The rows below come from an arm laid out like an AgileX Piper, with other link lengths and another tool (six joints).
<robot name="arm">
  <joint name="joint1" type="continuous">
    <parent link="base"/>
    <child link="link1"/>
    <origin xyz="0 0 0.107" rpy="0 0 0"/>
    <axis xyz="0 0 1"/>
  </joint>
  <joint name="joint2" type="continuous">
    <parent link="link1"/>
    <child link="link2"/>
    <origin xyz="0 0 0" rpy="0 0 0"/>
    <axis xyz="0 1 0"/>
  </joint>
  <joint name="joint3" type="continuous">
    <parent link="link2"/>
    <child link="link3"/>
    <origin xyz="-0.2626 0 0.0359" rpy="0 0 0"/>
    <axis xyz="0 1 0"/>
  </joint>
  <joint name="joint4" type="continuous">
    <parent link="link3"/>
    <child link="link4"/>
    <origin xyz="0.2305 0 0.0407" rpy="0 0 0"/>
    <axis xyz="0.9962 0 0.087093"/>
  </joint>
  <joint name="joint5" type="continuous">
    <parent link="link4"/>
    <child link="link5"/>
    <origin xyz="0 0 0" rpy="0 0 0"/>
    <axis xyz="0 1 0"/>
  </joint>
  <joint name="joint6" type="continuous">
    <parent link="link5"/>
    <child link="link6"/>
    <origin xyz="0.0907 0 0.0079" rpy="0 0 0"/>
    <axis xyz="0.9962 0 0.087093"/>
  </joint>
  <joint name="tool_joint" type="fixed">
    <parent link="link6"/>
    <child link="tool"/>
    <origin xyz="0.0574 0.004 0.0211" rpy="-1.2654 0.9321 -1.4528"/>
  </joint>
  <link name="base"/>
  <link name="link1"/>
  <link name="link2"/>
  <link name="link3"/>
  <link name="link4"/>
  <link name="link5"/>
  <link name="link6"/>
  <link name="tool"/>
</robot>
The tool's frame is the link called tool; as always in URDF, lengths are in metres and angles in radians. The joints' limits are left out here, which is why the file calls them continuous.
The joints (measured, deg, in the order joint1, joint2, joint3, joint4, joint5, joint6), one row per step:
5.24, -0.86, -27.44, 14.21, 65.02, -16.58
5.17, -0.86, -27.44, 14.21, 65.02, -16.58
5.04, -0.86, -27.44, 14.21, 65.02, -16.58
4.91, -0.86, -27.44, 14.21, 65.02, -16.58
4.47, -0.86, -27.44, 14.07, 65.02, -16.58
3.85, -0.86, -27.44, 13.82, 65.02, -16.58
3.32, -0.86, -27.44, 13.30, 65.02, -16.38
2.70, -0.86, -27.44, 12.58, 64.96, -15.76
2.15, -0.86, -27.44, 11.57, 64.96, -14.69
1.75, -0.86, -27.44, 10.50, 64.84, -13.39
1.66, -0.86, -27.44, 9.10, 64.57, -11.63
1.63, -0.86, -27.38, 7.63, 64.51, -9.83
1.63, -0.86, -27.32, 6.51, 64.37, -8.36
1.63, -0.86, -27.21, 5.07, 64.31, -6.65
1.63, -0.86, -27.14, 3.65, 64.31, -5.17
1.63, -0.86, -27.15, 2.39, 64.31, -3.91
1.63, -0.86, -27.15, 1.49, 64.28, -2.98
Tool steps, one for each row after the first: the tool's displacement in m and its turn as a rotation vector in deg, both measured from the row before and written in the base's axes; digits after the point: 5 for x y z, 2 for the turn. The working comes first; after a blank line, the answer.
Tool pose at each row, in the base's axes (x y z in m, rotation vector in deg; the steps are taken from these numbers as rounded here):
0.04845, 0.04468, 0.22228, -53.27, 102.06, -19.44
0.04851, 0.04462, 0.22228, -53.20, 102.10, -19.48
0.04861, 0.04451, 0.22228, -53.09, 102.17, -19.57
0.04871, 0.04440, 0.22228, -52.98, 102.24, -19.65
0.04912, 0.04373, 0.22219, -52.61, 102.49, -20.09
0.04973, 0.04266, 0.22205, -52.10, 102.86, -20.77
0.05040, 0.04103, 0.22177, -51.50, 103.34, -21.59
0.05132, 0.03876, 0.22157, -50.40, 104.08, -22.49
0.05223, 0.03580, 0.22113, -48.99, 105.09, -23.42
0.05316, 0.03273, 0.22100, -47.40, 106.03, -24.23
0.05418, 0.02906, 0.22117, -45.56, 106.93, -25.03
0.05497, 0.02532, 0.22055, -43.85, 108.00, -25.77
0.05565, 0.02243, 0.22029, -42.41, 108.75, -26.29
0.05636, 0.01878, 0.21953, -40.78, 109.71, -27.03
0.05686, 0.01522, 0.21892, -39.36, 110.55, -27.88
0.05715, 0.01206, 0.21884, -38.12, 111.17, -28.68
0.05737, 0.00980, 0.21885, -37.17, 111.58, -29.24

0.00006, -0.00006, 0.00000, 0.01, 0.00, -0.07
0.00010, -0.00011, 0.00000, -0.01, 0.00, -0.13
0.00010, -0.00011, 0.00000, 0.00, 0.00, -0.13
0.00041, -0.00067, -0.00009, -0.11, -0.01, -0.52
0.00061, -0.00107, -0.00014, -0.21, -0.01, -0.75
0.00067, -0.00163, -0.00028, -0.27, 0.02, -0.91
0.00092, -0.00227, -0.00020, -0.08, 0.07, -1.35
0.00091, -0.00296, -0.00044, 0.04, 0.20, -1.65
0.00093, -0.00307, -0.00013, 0.21, 0.12, -1.67
0.00102, -0.00367, 0.00017, 0.34, 0.01, -1.80
0.00079, -0.00374, -0.00062, 0.30, 0.24, -1.76
0.00068, -0.00289, -0.00026, 0.32, 0.10, -1.38
0.00071, -0.00365, -0.00076, 0.25, 0.21, -1.67
0.00050, -0.00356, -0.00061, 0.07, 0.17, -1.55
0.00029, -0.00316, -0.00008, 0.01, 0.06, -1.33
0.00022, -0.00226, 0.00001, 0.05, 0.00, -0.98

